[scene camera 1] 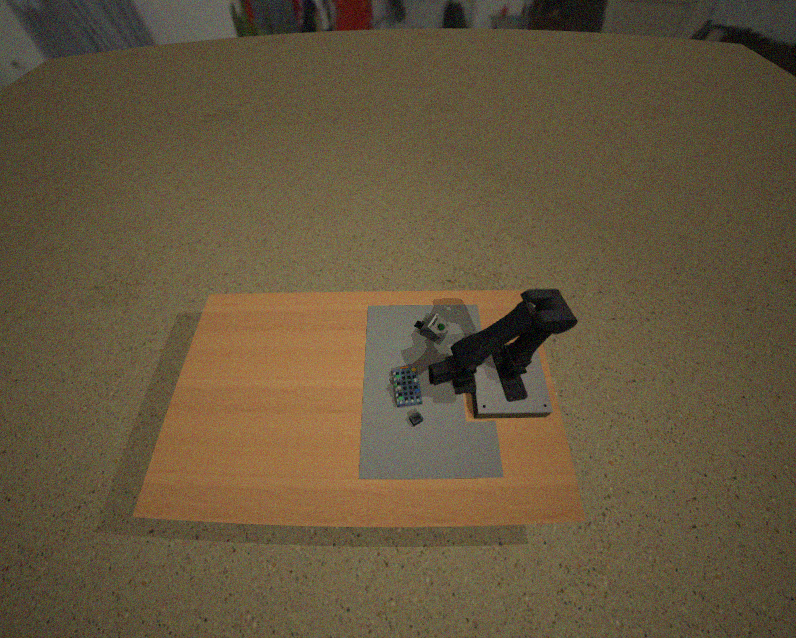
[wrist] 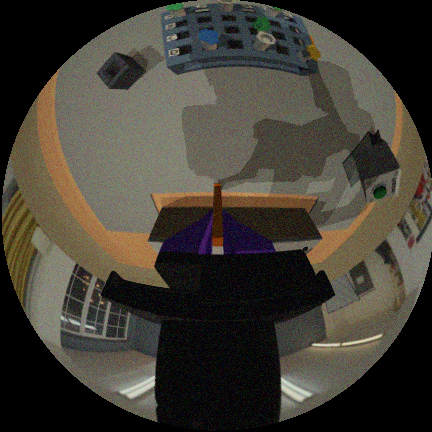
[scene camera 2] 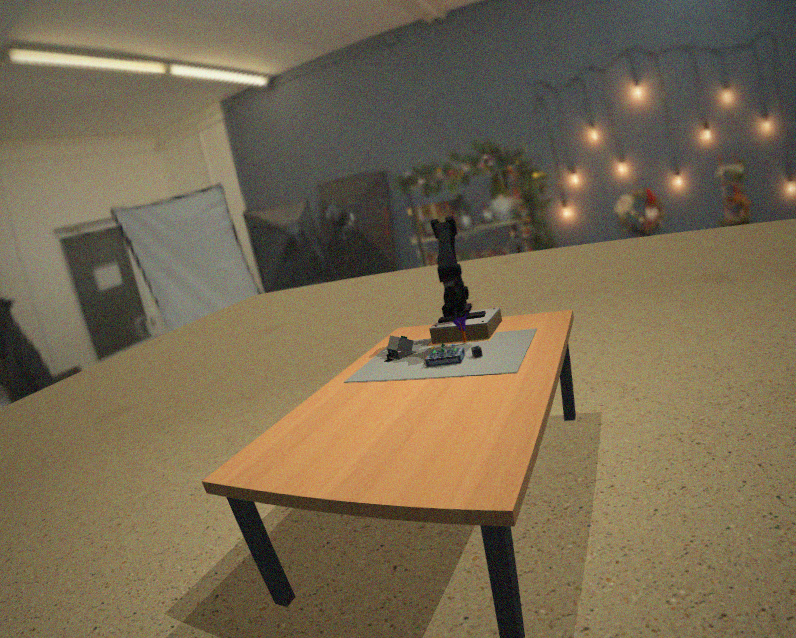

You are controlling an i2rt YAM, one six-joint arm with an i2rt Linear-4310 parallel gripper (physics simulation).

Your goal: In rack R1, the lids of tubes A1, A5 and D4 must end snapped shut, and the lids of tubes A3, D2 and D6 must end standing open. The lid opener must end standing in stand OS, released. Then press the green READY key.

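Seen in the pictures: gripper, between the fingertips: (scene camera 1: 463,387) (wrist: 217,214) (scene camera 2: 463,330); arm's base, origin of its link: (scene camera 1: 507,372).
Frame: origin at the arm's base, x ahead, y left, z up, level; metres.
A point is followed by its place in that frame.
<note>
My gripper (wrist: 217,214) @[y 0.024, x 0.162, z -0.010 m] (scene camera 1: 437,374) (scene camera 2: 460,324) @[y 0.024, x 0.162, z -0.010 m] is shut on the lid opener (wrist: 217,209) @[y 0.022, x 0.170, z -0.008 m], a thin orange stick held between the purple fingers and pointing forward. It hangs above the grey mat (wrist: 132,132) @[y 0.108, x 0.260, z -0.061 m] (scene camera 1: 434,450) @[y 0.197, x 0.295, z -0.061 m], short of the blue tube rack R1 (wrist: 238,60) @[y -0.018, x 0.307, z -0.053 m] (scene camera 1: 406,386) @[y -0.020, x 0.349, z -0.031 m] (scene camera 2: 444,355) @[y -0.019, x 0.381, z -0.027 m]. The rack holds tubes with green, blue and yellow lids; one pale tube (wrist: 265,38) looks open. The dark cube stand OS (wrist: 120,70) (scene camera 1: 415,418) @[y 0.087, x 0.337, z -0.055 m] (scene camera 2: 477,351) @[y 0.097, x 0.353, z -0.039 m] stands empty to the rack's left in the wrist view. The box with the green READY key (wrist: 379,192) @[y -0.206, x 0.187, z 0.007 m] (scene camera 1: 440,327) @[y -0.208, x 0.190, z 0.009 m] is to the right.
The arm's base plate (scene camera 1: 522,408) @[y 0.129, x -0.007, z -0.001 m] sits at the mat's right edge. The mat lies on an orange wooden table (scene camera 1: 269,412) @[y -0.014, x 0.832, z -0.064 m] (scene camera 2: 408,443) @[y -0.024, x 0.947, z -0.064 m], whose edges are near the base on the right.
</note>
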